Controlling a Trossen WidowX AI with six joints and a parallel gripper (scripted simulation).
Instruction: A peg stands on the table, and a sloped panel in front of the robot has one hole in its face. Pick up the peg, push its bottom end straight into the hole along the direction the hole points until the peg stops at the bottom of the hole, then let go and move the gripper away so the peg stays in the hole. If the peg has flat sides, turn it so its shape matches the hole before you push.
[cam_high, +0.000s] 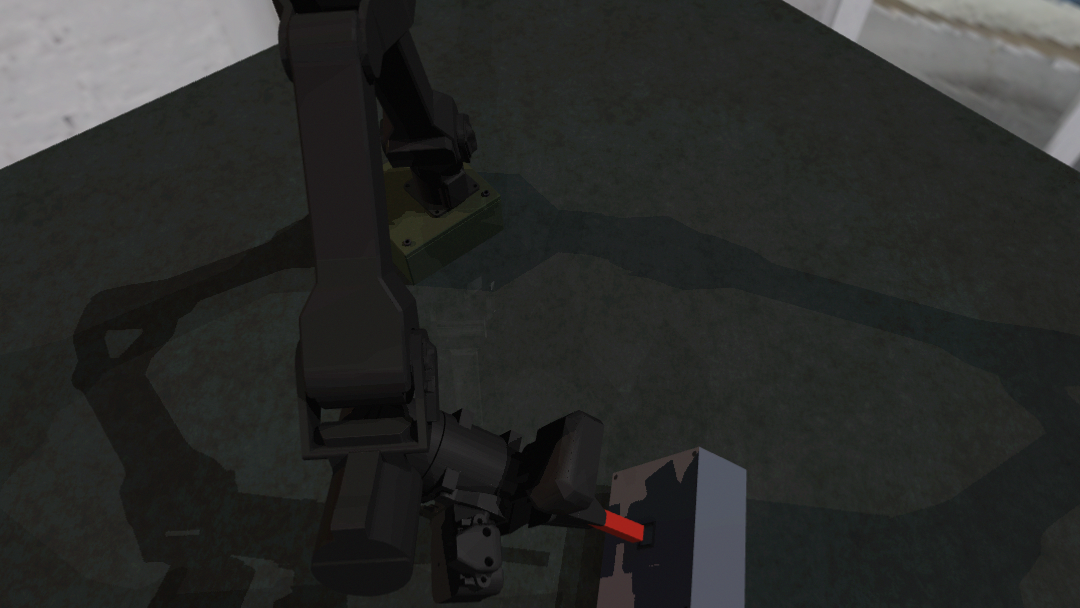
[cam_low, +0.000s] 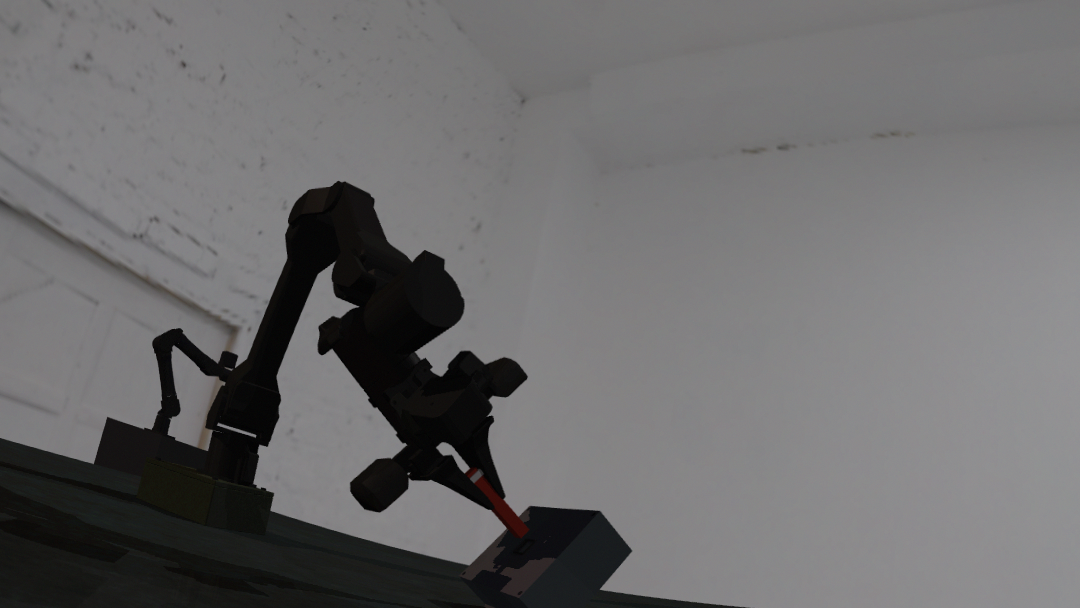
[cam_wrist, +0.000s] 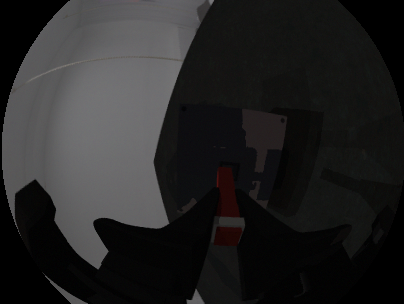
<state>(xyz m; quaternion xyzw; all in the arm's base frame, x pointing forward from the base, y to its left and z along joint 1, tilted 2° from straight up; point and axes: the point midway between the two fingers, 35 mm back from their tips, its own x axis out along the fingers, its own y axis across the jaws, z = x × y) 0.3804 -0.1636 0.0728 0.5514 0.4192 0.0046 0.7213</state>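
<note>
Now: gripper tip 10 mm past the red peg, 10 mm to the left of it and 10 mm below it. Round my gripper tip: sloped panel (50 mm ahead, 40 mm to the left, 50 mm below).
</note>
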